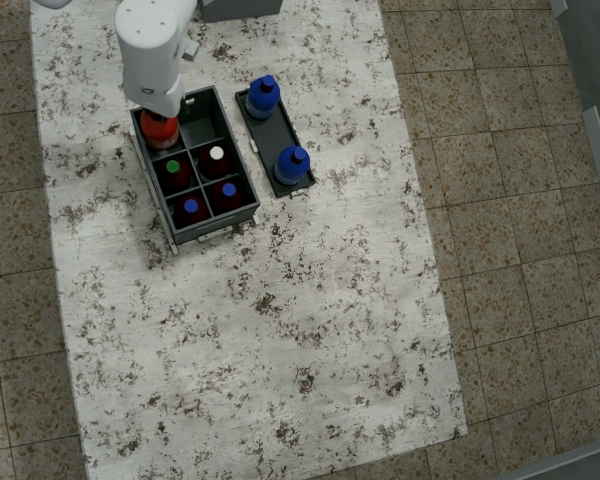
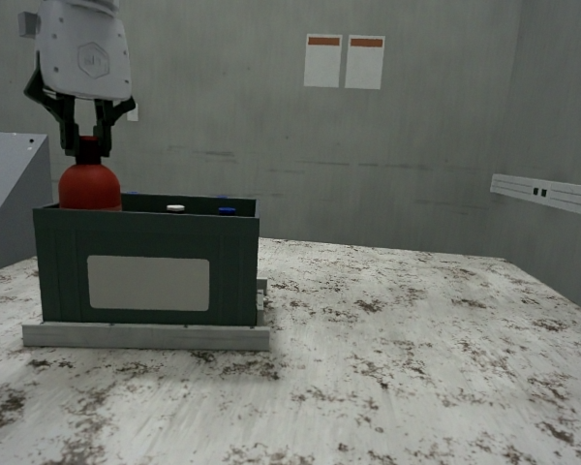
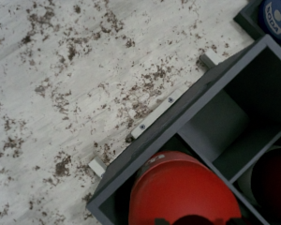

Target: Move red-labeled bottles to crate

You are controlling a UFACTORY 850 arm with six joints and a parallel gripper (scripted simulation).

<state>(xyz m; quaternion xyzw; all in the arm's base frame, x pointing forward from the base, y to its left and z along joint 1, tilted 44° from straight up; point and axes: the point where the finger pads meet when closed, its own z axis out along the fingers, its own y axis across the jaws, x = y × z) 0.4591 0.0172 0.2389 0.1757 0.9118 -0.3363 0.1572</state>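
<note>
Now: hand 7 cm above the red-labeled bottle. Also, from my hand: tray 2 cm behind, 27 cm to the left, 25 cm below; blue bottle 11 cm behind, 23 cm to the left, 17 cm below; dark crate 7 cm ahead, 7 cm to the left, 17 cm below.
</note>
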